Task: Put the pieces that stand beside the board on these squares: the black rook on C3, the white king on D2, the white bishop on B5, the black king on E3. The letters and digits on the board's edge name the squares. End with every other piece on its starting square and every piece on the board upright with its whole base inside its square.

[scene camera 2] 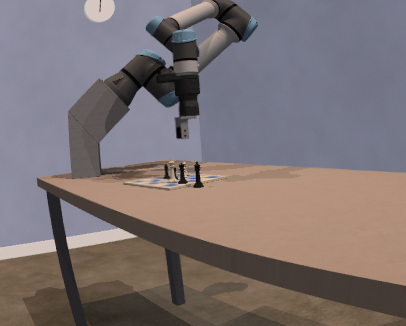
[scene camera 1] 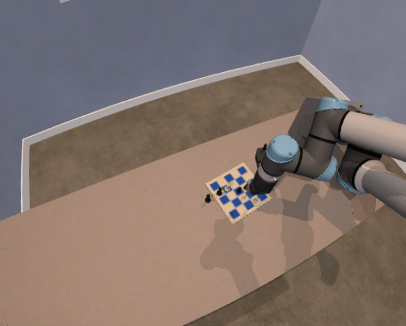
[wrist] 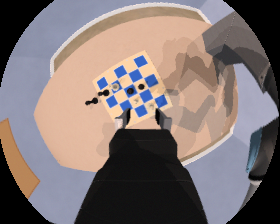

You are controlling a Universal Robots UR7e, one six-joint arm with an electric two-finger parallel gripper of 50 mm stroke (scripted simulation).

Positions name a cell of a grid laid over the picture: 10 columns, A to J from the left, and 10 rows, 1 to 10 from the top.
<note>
In view: my gripper (scene camera 2: E5).
My gripper also shows in the wrist view (wrist: F6).
</note>
